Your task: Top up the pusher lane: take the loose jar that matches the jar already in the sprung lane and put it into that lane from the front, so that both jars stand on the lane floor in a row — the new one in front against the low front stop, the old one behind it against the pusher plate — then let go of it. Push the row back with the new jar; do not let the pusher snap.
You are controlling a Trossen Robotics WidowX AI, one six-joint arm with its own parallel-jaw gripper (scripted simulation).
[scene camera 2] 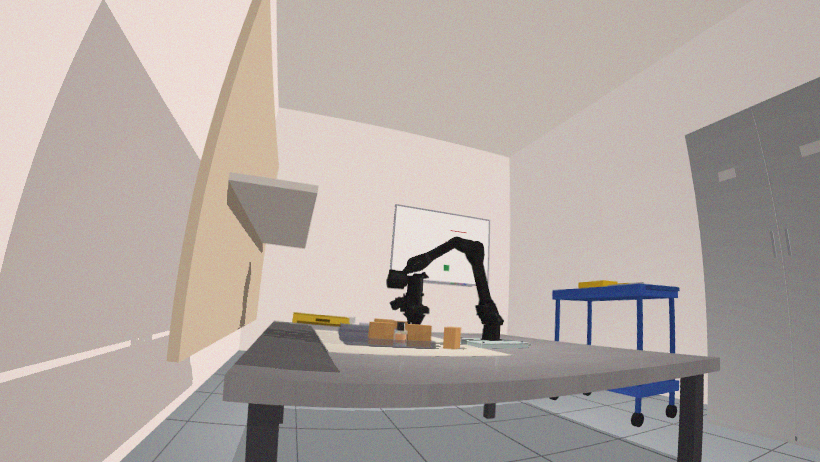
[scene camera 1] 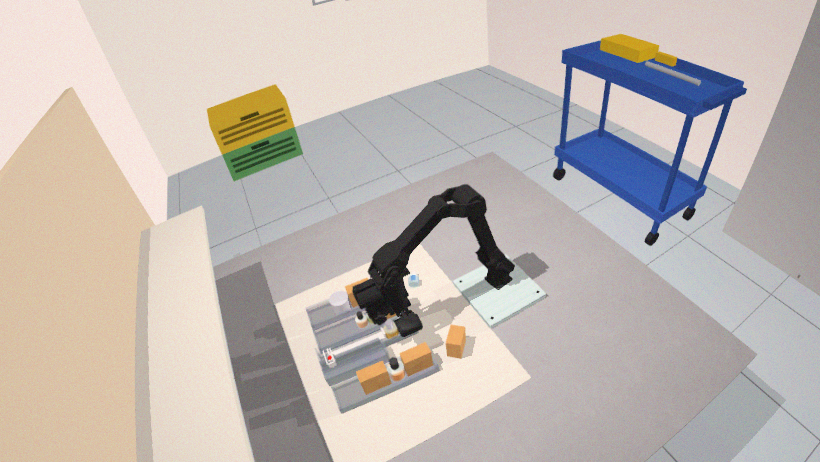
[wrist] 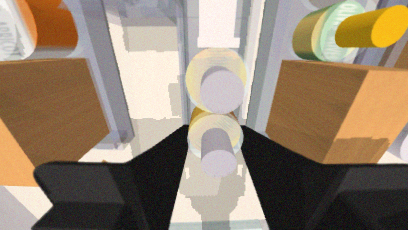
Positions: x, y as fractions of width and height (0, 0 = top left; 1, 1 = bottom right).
Observation:
In view: my gripper (scene camera 1: 0.49, 0.70) and a grey rack (scene camera 1: 0.43, 0.78).
My gripper also shows in the wrist view (wrist: 0.52, 0.56).

